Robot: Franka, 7 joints.
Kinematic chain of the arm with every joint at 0, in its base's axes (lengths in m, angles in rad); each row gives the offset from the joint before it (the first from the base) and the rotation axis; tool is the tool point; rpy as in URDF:
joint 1: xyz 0 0 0.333 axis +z
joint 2: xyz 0 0 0 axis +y
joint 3: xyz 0 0 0.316 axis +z
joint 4: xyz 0.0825 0 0 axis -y
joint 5: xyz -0.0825 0 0.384 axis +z
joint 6: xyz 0 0 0 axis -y
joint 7: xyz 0.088 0 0 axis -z
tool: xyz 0 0 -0.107 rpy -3.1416 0 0
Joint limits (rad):
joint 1: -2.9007..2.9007
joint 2: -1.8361..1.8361
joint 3: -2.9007..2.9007
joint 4: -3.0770..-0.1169
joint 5: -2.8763..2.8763
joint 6: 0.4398..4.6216
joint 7: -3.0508..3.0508
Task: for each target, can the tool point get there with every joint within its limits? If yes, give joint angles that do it. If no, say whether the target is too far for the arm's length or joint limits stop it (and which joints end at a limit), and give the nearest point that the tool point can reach.
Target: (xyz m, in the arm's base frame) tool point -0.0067 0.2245 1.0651
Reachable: yes | joints -1.1811 -0.8147 0.4754 -1.0864 0.9400 3.7417 -0.8544
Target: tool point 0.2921 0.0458 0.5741
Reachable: yes | joints 1.9751 1.2717 -1.9772 -2.4613 -1.0843 1.1517 -2.0073
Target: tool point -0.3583 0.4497 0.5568
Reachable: yes | joints 2.0634 -0.0872 0.1694 -2.0010 1.7638 2.4291 -2.2395
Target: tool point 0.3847 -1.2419 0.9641
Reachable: no: too far | nearest point 0.2284 -0.7372 0.7076 | short by 0.587 m
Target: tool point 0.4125 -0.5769 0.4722
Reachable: yes | joints -0.2676 1.2741 -1.2188 -1.2512 1.2205 3.8481 -1.8929
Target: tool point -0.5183 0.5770 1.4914
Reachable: no: too far | nearest point -0.3190 0.3551 1.0459 | short by 0.536 m
